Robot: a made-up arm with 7 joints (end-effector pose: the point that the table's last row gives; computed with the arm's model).
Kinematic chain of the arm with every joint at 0, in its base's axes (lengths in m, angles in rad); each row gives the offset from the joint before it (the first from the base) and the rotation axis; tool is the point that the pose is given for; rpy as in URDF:
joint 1: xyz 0 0 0.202 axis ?
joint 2: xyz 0 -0.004 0.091 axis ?
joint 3: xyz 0 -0.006 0.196 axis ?
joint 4: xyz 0 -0.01 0.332 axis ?
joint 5: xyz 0 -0.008 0.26 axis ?
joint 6: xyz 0 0 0.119 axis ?
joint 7: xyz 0 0 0.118 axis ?
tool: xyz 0 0 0 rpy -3.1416 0 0
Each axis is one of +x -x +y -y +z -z.
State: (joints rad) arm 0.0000 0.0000 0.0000 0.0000 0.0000 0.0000 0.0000
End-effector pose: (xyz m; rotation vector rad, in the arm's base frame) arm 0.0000 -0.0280 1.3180 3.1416 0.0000 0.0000
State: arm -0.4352 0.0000 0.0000 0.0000 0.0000 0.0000 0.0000
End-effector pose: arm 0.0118 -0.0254 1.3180 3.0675 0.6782 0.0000
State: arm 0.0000 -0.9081 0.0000 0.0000 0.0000 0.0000 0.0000
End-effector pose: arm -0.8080 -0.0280 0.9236 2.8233 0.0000 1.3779
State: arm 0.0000 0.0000 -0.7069 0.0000 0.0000 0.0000 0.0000
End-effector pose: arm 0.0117 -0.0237 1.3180 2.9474 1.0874 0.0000
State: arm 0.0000 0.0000 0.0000 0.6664 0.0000 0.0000 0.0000
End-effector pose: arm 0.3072 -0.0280 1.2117 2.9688 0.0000 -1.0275
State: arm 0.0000 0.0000 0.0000 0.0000 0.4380 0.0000 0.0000
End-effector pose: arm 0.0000 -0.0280 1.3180 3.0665 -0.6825 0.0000
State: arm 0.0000 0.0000 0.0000 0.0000 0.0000 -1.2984 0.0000
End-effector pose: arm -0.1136 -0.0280 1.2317 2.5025 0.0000 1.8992
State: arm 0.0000 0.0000 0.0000 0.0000 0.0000 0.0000 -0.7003
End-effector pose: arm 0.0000 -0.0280 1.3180 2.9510 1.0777 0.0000
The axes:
joint 1: -z
joint 2: +y
joint 3: -z
joint 4: +y
joint 5: -z
joint 6: +y
joint 7: -z

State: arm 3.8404 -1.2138 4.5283 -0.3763 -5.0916 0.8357 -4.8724
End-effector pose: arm 0.7422 -0.4568 0.7458 -1.8007 -1.9728 -0.1652
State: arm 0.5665 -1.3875 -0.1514 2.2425 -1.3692 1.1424 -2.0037
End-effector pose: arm -0.0893 0.2046 0.6374 0.1821 -1.6097 0.7351
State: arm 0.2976 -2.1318 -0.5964 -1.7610 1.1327 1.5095 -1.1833
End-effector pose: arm -0.3772 -0.2310 -0.1882 0.3194 1.8328 1.2520
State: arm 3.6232 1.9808 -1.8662 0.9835 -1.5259 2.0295 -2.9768
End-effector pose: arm -0.7362 0.1284 0.1622 0.2282 -2.7247 0.7946
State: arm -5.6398 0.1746 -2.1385 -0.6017 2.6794 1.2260 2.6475
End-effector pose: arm 0.1480 -0.4143 1.0579 -0.3971 -1.3445 -1.6160
